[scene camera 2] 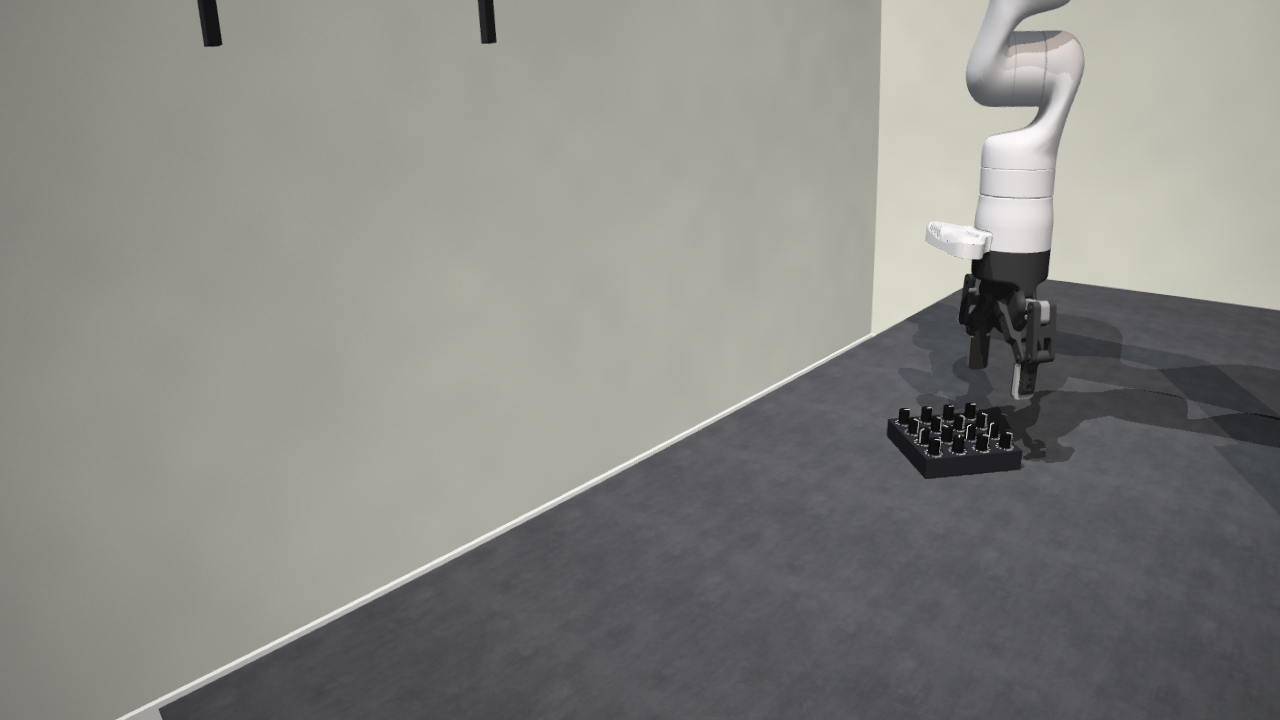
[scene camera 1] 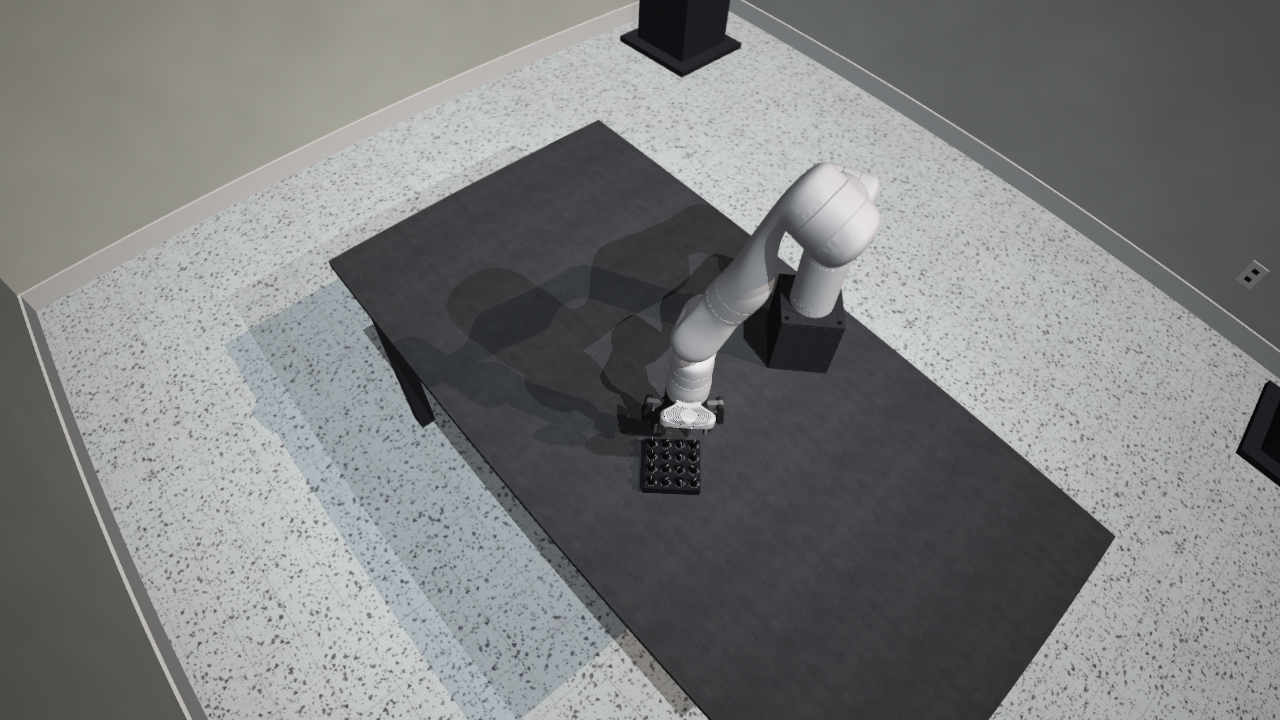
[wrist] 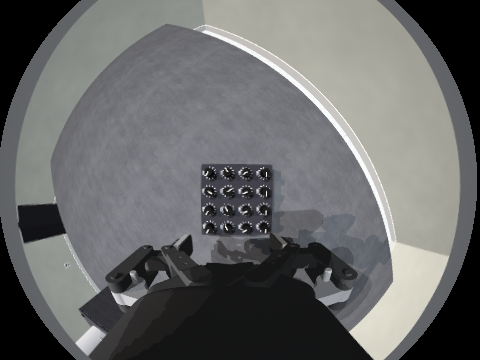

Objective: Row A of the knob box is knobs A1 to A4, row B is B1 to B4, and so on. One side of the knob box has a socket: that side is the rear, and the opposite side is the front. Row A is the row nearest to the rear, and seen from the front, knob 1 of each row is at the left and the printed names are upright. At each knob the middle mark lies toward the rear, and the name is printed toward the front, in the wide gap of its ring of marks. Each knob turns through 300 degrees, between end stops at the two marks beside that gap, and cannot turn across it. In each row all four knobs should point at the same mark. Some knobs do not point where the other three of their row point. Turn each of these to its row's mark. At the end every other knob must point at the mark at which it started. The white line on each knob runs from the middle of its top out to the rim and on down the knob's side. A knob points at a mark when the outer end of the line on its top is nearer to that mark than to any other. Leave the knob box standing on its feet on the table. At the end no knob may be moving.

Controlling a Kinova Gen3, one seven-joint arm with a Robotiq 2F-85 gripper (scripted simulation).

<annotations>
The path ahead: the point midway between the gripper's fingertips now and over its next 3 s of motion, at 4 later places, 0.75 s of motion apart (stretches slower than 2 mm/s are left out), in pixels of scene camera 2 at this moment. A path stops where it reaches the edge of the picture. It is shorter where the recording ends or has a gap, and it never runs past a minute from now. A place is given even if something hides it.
My gripper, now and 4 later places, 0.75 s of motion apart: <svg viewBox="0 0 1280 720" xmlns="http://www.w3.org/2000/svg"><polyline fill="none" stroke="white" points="998,382 1021,382 1042,380 1037,383 998,378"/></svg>
</annotations>
